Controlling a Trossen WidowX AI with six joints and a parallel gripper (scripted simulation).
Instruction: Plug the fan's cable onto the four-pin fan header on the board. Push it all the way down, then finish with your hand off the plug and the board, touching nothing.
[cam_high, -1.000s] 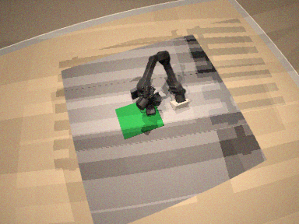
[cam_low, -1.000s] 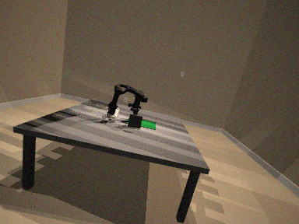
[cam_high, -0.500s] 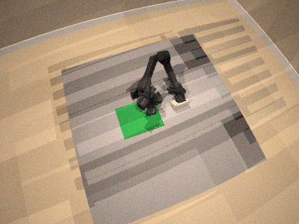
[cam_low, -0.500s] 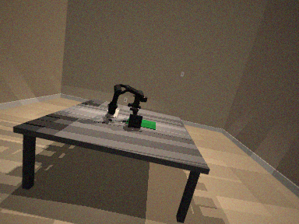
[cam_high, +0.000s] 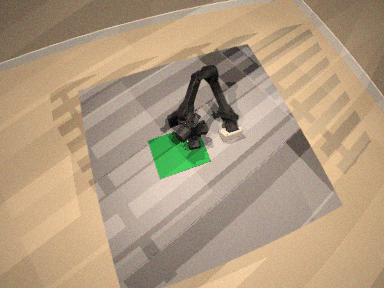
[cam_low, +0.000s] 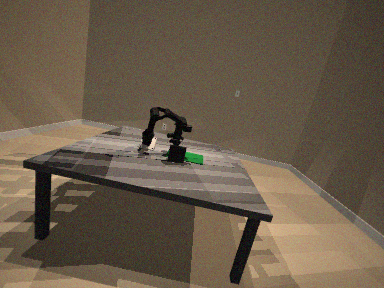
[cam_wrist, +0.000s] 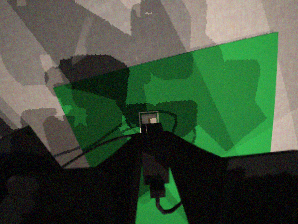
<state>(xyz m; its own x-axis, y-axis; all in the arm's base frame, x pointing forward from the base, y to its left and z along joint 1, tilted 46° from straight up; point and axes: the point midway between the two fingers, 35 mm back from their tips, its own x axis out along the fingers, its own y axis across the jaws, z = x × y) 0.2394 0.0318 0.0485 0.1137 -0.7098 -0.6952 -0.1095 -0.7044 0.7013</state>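
The dark fan plug lies 1 cm ahead of my gripper tip and 1 cm above it. The rest, counted from my gripper tip: black fan (13 cm to the right, 4 cm ahead, 1 cm above); four-pin fan header (5 cm below, 1 cm ahead); green board (9 cm ahead, 6 cm below, 4 cm to the left).
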